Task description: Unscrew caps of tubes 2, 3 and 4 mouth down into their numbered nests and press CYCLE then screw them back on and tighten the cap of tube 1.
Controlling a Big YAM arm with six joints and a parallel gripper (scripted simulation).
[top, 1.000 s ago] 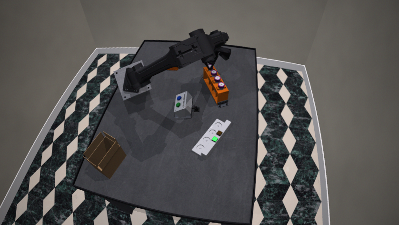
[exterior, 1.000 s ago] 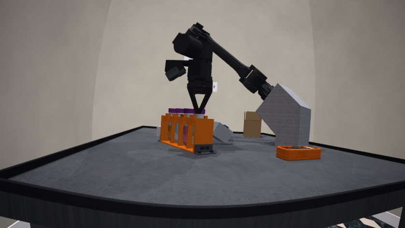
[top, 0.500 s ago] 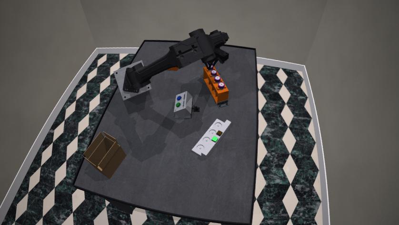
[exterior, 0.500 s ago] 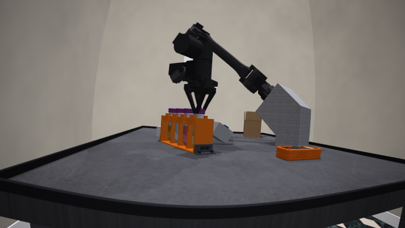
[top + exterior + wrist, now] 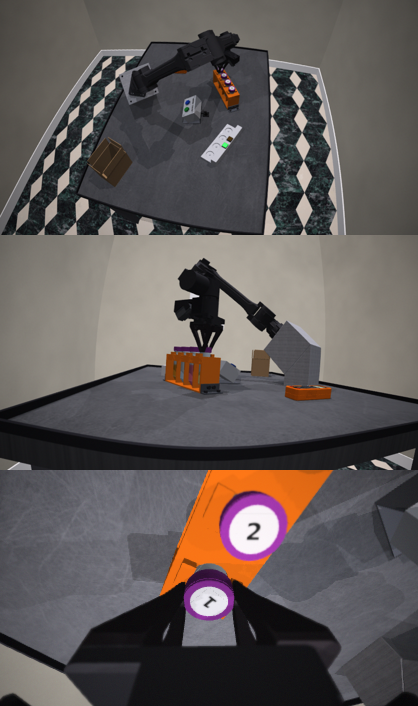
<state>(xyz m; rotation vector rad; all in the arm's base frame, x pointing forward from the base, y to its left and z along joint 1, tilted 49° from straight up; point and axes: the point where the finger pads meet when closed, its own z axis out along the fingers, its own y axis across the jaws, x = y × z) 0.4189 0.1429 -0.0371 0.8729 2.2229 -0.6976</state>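
My gripper is now 190 mm past the blue key, 170 mm to the left of it and 50 mm above it. Round my hand: orange multimeter (240 mm behind, 180 mm to the left, 100 mm below); key housing (180 mm behind, 190 mm to the right, 60 mm below); green key (200 mm behind, 210 mm to the right, 50 mm below).
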